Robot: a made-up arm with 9 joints. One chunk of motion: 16 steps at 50 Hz.
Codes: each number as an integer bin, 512 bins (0 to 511) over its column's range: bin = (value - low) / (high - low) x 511, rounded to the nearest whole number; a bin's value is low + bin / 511 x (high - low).
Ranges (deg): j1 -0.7..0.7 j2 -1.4..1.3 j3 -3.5..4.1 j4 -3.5..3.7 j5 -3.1..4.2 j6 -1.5..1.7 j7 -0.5..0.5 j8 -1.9..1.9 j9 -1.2..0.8
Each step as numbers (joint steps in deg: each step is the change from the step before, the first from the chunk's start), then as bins.
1 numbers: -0.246 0.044 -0.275 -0.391 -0.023 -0.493 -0.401 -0.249 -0.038
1 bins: 166 273 217 221 215 161 51 222 297
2 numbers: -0.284 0.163 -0.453 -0.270 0.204 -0.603 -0.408 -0.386 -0.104
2 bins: 152 296 205 229 231 143 47 204 280
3 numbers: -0.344 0.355 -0.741 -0.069 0.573 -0.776 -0.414 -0.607 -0.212
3 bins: 130 332 186 244 257 116 44 174 252
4 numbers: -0.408 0.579 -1.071 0.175 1.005 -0.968 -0.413 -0.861 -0.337
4 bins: 107 375 163 261 287 85 44 140 220
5 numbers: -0.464 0.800 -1.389 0.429 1.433 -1.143 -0.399 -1.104 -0.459
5 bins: 86 416 142 279 317 57 52 107 189
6 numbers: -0.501 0.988 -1.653 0.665 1.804 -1.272 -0.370 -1.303 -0.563
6 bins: 73 452 124 296 343 36 66 80 163
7 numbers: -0.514 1.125 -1.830 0.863 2.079 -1.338 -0.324 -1.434 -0.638
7 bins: 68 478 112 310 363 26 90 63 144
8 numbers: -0.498 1.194 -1.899 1.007 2.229 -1.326 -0.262 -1.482 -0.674
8 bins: 74 491 108 320 373 28 122 56 134
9 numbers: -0.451 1.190 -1.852 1.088 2.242 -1.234 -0.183 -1.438 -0.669
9 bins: 91 490 111 326 374 42 162 62 136
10 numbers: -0.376 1.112 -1.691 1.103 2.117 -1.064 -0.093 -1.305 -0.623
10 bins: 118 475 122 327 365 70 208 80 147
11 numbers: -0.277 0.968 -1.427 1.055 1.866 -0.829 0.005 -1.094 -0.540
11 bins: 154 448 139 323 348 107 258 108 169
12 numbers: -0.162 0.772 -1.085 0.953 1.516 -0.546 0.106 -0.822 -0.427
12 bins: 196 411 162 316 323 152 310 145 198
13 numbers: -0.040 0.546 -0.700 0.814 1.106 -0.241 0.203 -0.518 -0.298
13 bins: 241 368 188 306 294 201 359 186 230
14 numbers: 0.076 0.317 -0.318 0.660 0.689 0.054 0.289 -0.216 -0.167
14 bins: 283 325 214 295 265 248 403 226 264
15 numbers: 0.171 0.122 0.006 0.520 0.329 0.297 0.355 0.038 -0.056
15 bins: 318 288 236 285 240 287 437 261 292
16 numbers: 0.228 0.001 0.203 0.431 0.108 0.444 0.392 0.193 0.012
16 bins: 339 265 249 279 225 310 456 281 310
